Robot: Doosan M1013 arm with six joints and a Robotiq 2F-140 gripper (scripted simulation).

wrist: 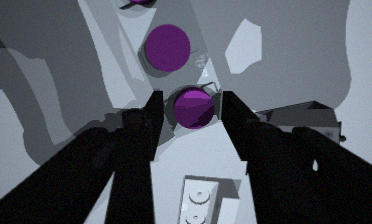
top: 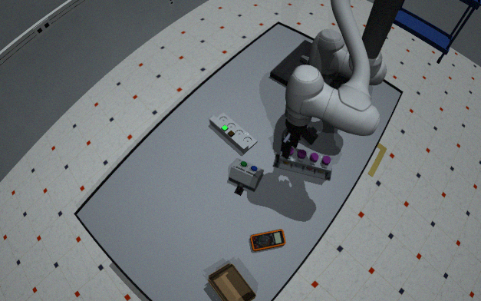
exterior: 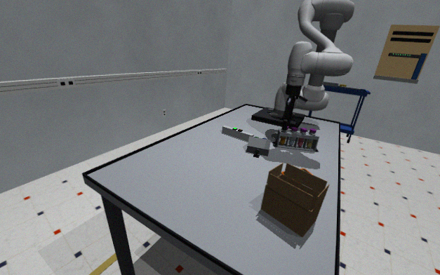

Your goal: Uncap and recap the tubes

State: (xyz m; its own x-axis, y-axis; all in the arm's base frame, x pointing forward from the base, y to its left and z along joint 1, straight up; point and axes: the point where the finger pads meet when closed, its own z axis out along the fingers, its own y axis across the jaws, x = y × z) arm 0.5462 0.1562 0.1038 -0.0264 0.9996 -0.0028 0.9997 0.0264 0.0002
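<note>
My gripper is now 5 cm to the right of the purple cap, 3 cm above it and 2 cm past it. Round my hand: green key 14 cm ahead, 12 cm to the right, 8 cm below; then blue key 13 cm ahead, 8 cm below, 7 cm to the right; then key housing 15 cm ahead, 9 cm to the right, 9 cm below.
</note>
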